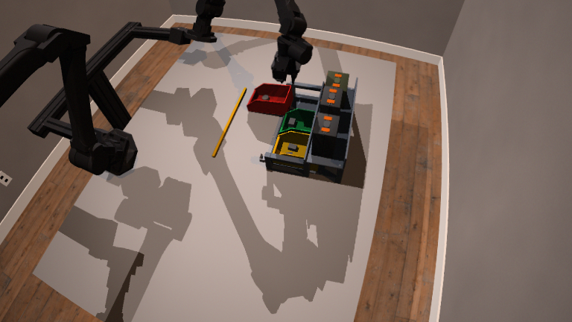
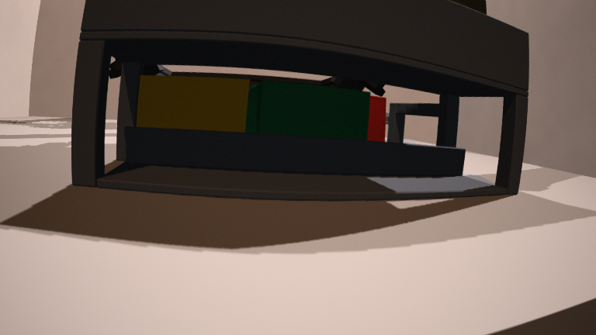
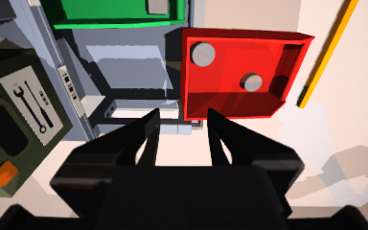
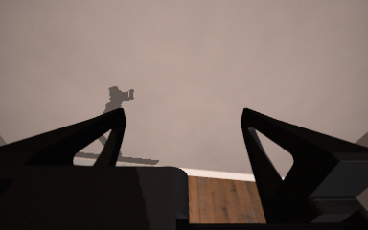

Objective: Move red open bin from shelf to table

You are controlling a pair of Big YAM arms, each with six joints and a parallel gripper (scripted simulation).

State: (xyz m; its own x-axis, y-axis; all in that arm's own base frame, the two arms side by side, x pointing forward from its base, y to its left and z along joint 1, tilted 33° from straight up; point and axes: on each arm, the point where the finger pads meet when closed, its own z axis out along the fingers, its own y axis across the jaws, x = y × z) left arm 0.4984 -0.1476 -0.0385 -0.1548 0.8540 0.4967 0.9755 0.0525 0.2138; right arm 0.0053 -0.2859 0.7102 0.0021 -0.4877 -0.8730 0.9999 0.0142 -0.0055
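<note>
Now: the red open bin 8 cm behind my left hand and 11 cm below it. From my left hand the other things lie so: grey shelf (12 cm ahead, 10 cm to the right, 9 cm below); then green bin (9 cm ahead, 10 cm to the right, 12 cm below).
</note>
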